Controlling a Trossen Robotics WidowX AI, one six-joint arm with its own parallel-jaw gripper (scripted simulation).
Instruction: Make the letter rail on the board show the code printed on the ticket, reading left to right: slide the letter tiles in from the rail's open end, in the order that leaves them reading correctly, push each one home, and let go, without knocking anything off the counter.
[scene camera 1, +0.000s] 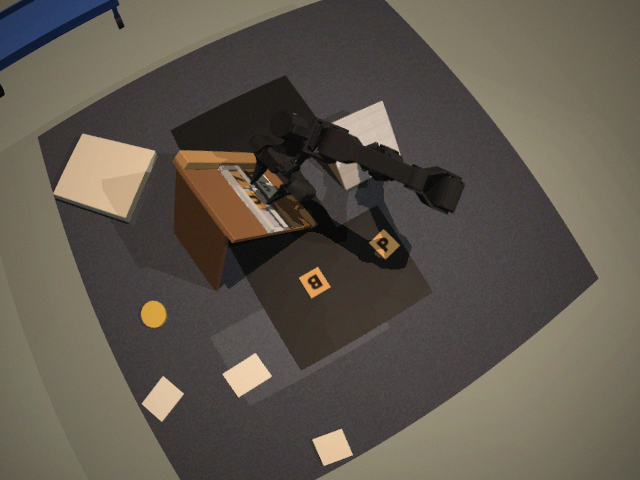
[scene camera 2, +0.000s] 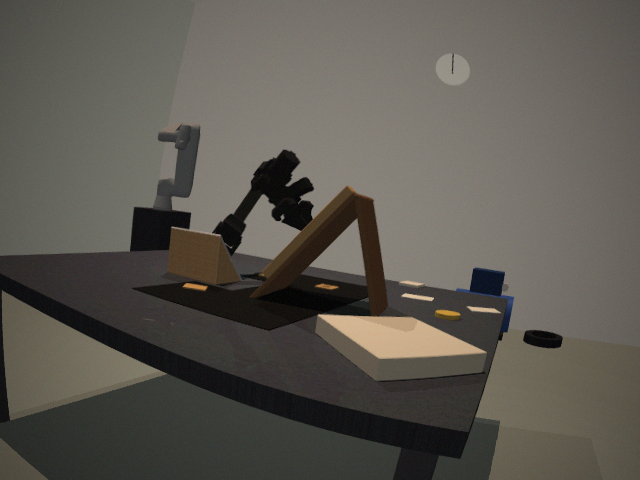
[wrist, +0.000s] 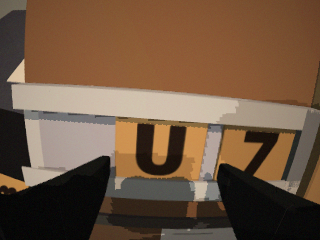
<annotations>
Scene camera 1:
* gripper
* slanted wooden board
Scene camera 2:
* gripper
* slanted wooden board
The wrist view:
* gripper
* slanted wooden board
</annotations>
